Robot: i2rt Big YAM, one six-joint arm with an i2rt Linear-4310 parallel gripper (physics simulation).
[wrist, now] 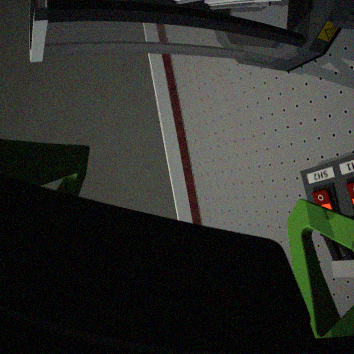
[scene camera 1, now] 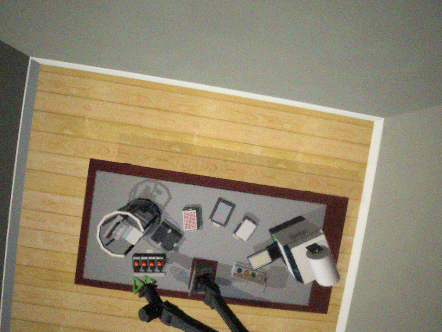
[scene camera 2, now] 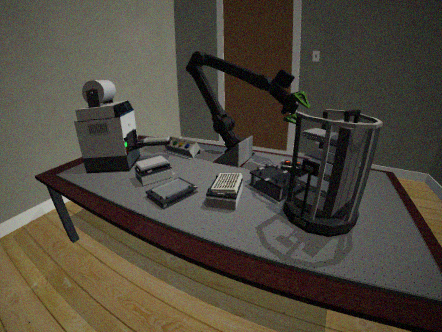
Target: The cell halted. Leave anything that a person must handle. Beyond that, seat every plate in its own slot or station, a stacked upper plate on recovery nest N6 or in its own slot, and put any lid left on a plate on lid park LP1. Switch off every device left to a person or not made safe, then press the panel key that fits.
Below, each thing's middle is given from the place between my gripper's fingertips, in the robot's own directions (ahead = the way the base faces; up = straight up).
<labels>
Now: hand 24 cm short of the round plate hotel [scene camera 2: 332,157], 12 cm to the right of it and 10 cm above it.
</labels>
